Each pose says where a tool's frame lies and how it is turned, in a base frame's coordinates. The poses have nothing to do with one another.
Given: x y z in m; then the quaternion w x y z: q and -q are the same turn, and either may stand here.
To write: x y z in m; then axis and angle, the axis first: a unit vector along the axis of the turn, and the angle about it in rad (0 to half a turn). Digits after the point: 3 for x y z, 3 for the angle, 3 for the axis.
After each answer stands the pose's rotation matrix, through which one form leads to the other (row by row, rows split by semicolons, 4 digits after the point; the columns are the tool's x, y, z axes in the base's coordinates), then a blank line. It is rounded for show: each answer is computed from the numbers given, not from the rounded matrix.
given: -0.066, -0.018, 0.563, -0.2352, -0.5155, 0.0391, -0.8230
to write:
-0.066, -0.018, 0.563, 0.530, -0.040, 0.847, 2.667
-0.3578 -0.4275 0.8302; 0.3469 -0.8863 -0.3069; 0.8670 0.1781 0.4654

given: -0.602, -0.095, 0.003, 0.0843, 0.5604, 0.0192, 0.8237
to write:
-0.602, -0.095, 0.003, 0.562, 0.019, 0.827, 2.973
-0.3577 -0.1174 0.9264; 0.1604 -0.9850 -0.0629; 0.9200 0.1261 0.3712

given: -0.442, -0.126, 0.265, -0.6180, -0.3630, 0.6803, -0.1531
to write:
-0.442, -0.126, 0.265, 0.462, -0.865, 0.195, 1.809
0.0274 -0.6832 -0.7297; -0.3047 0.6896 -0.6570; 0.9521 0.2404 -0.1892

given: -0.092, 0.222, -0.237, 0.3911, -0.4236, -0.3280, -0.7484
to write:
-0.092, 0.222, -0.237, -0.460, -0.356, -0.813, 2.338
-0.3353 0.8632 0.3775; -0.3075 -0.4790 0.8222; 0.8905 0.1596 0.4260

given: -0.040, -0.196, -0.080, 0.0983, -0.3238, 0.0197, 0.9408
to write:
-0.040, -0.196, -0.080, -0.325, 0.020, 0.945, 2.945
-0.7710 -0.1977 -0.6054; 0.1722 -0.9799 0.1007; -0.6131 -0.0266 0.7895

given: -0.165, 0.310, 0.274, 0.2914, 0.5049, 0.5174, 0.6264
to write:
-0.165, 0.310, 0.274, 0.528, 0.541, 0.655, 2.550
-0.3203 0.1574 0.9342; 0.8876 -0.2947 0.3540; 0.3310 0.9425 -0.0453

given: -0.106, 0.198, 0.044, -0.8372, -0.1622, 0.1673, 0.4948
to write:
-0.106, 0.198, 0.044, 0.297, -0.306, -0.905, 1.157
0.4544 0.7742 -0.4406; -0.8827 0.4577 -0.1060; 0.1196 0.4371 0.8914

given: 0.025, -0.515, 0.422, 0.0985, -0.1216, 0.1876, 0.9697
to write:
0.025, -0.515, 0.422, -0.122, 0.189, 0.974, 2.944
-0.9510 -0.2367 -0.1989; 0.1454 -0.9102 0.3878; -0.2728 0.3399 0.9000

